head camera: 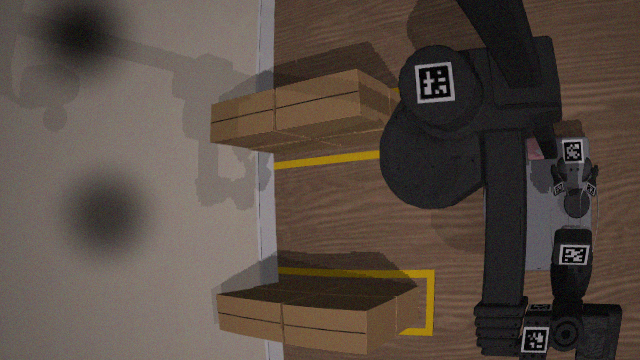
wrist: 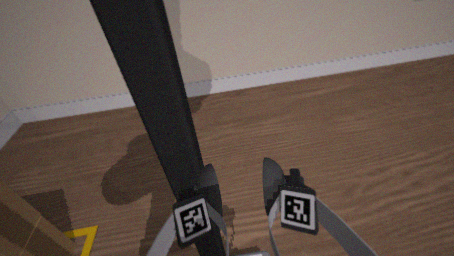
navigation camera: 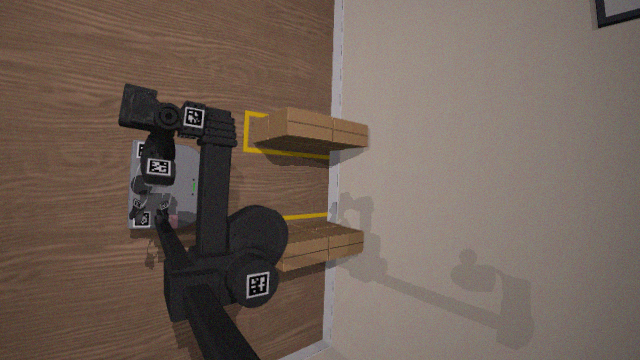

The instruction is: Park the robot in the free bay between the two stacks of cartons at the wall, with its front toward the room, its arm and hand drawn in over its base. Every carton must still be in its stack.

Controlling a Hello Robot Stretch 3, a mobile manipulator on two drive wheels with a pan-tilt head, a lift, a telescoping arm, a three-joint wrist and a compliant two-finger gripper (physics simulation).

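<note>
Two carton stacks stand at the wall. One stack [head camera: 317,107] [navigation camera: 312,247] is partly hidden by the robot's own head parts; the other stack [head camera: 325,322] [navigation camera: 310,125] stands opposite. The cartons that show sit stacked. The bay floor [head camera: 325,215] [navigation camera: 295,182] lies between them. The grey base [head camera: 540,220] [navigation camera: 187,170] is outside the bay, on its room side, roughly in line with it. A rounded side of the base faces the bay. The arm is drawn in and the wrist is folded back over the base. My gripper [head camera: 574,172] [navigation camera: 148,212] [wrist: 239,179] is open, above the base.
Yellow tape outlines [head camera: 430,302] [navigation camera: 246,131] mark the floor around the stacks. The wall [head camera: 165,150] [navigation camera: 475,150] with its pale baseboard [head camera: 270,210] [navigation camera: 337,75] runs behind them. A wall corner shows low in the navigation view. The dark mast [wrist: 150,95] crosses the wrist view.
</note>
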